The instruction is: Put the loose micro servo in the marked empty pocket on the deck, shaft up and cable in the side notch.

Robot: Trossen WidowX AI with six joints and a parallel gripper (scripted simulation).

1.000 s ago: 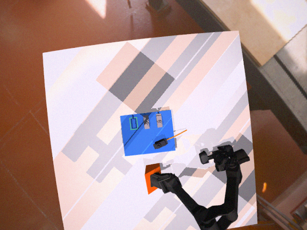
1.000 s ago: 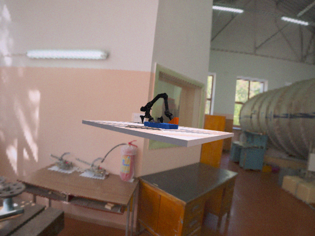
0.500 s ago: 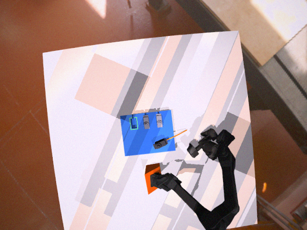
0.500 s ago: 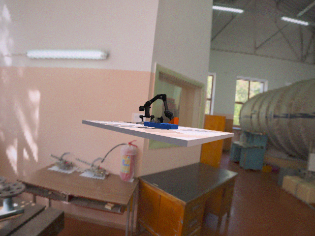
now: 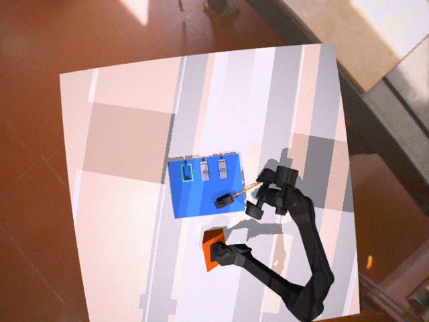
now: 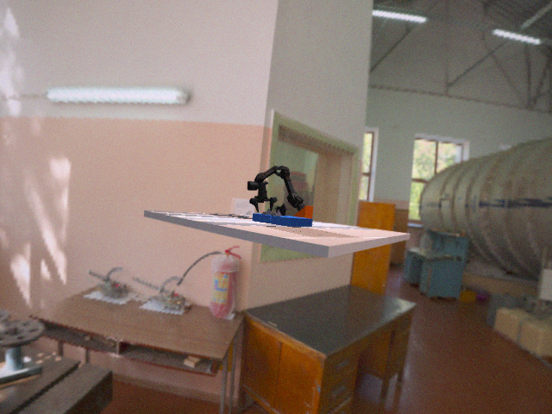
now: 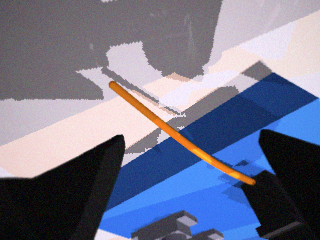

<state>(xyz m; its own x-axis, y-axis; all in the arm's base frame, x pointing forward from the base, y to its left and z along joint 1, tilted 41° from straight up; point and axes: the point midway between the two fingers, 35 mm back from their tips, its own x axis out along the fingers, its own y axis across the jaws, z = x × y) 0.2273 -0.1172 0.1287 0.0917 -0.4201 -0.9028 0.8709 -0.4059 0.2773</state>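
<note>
Right now my gripper tip is 190 mm to the right of the blue deck, 30 mm above it and 10 mm past it.
</note>
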